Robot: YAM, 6 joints.
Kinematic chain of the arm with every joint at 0, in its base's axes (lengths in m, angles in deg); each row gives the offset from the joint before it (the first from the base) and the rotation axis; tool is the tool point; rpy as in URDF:
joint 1: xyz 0 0 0.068 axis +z
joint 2: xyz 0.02 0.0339 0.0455 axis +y
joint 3: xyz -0.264 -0.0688 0 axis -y
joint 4: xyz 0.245 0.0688 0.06 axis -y
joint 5: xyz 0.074 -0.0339 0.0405 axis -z
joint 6: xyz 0.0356 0 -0.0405 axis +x
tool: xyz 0 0 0 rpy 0 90 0
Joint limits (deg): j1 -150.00..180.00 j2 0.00..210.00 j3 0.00..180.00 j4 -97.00..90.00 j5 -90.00..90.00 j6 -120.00..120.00
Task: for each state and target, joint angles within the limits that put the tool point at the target. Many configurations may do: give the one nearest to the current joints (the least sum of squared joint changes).
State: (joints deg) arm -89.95 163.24 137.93 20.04 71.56 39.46
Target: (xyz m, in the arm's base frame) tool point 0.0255 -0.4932 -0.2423
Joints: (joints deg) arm -83.43 202.10 138.78 18.39 60.86 39.46
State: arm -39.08 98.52 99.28 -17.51 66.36 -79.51
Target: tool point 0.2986 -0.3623 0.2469
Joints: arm -46.58 119.47 96.50 -15.90 64.53 -79.51
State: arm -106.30 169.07 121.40 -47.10 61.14 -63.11
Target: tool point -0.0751 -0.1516 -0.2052
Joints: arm -106.05 190.13 81.12 -57.84 58.17 -63.11
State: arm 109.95 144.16 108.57 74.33 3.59 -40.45
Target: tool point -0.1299 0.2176 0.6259
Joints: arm 121.12 104.22 127.50 84.13 2.00 -40.45
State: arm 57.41 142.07 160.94 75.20 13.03 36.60
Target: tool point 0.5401 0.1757 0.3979
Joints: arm 18.64 152.07 157.51 40.02 9.98 36.60
